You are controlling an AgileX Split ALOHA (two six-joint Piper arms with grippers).
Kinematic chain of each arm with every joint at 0, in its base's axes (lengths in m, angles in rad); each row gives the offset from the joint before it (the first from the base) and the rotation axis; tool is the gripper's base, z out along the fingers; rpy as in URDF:
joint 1: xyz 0 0 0.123 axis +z
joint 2: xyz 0 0 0 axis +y
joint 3: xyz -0.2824 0 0.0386 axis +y
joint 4: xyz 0.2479 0 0.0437 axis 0.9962 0 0.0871
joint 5: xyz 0 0 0 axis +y
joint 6: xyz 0.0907 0 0.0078 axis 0.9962 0 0.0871
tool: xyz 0 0 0 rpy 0 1.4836 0
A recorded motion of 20 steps. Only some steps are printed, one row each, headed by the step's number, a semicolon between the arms.
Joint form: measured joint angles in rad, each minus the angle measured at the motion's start. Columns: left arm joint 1, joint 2, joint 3, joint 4, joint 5, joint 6; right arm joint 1, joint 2, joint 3, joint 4, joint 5, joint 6.
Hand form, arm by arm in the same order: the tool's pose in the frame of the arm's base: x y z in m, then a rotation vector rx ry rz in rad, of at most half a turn. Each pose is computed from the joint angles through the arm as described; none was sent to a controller.
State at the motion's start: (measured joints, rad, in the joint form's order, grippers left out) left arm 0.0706 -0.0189 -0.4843 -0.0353 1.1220 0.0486; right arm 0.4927 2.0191 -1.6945 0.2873 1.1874 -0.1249
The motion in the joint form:
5: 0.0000 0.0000 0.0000 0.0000 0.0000 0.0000; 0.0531 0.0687 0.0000 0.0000 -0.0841 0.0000
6: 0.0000 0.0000 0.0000 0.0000 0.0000 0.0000; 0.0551 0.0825 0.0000 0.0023 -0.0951 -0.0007
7: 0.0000 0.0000 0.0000 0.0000 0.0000 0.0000; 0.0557 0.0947 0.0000 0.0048 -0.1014 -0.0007
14: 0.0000 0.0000 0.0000 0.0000 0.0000 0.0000; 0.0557 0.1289 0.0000 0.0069 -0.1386 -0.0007
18: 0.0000 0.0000 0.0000 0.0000 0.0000 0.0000; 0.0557 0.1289 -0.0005 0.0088 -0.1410 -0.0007
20: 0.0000 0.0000 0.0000 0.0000 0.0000 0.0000; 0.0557 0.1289 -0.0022 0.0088 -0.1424 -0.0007
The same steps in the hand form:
5: -0.0084 -0.0035 0.2679 -0.0201 2.1019 0.0291; 0.3593 0.2452 0.2081 -0.8332 2.8904 0.4455
6: -0.0084 -0.0035 0.2679 -0.0201 2.1019 0.0291; 0.3606 0.2470 0.2023 -0.8319 2.8939 0.4462
7: -0.0084 -0.0035 0.2679 -0.0201 2.1019 0.0291; 0.3617 0.2482 0.1971 -0.8294 2.9009 0.4471
14: -0.0084 -0.0035 0.2679 -0.0201 2.1019 0.0291; 0.3666 0.2508 0.1825 -0.8133 2.9023 0.4439
18: -0.0084 -0.0035 0.2679 -0.0201 2.1019 0.0291; 0.3668 0.2511 0.1827 -0.8110 2.9000 0.4469
20: -0.0084 -0.0035 0.2679 -0.0201 2.1019 0.0291; 0.3672 0.2513 0.1831 -0.8102 2.8970 0.4475

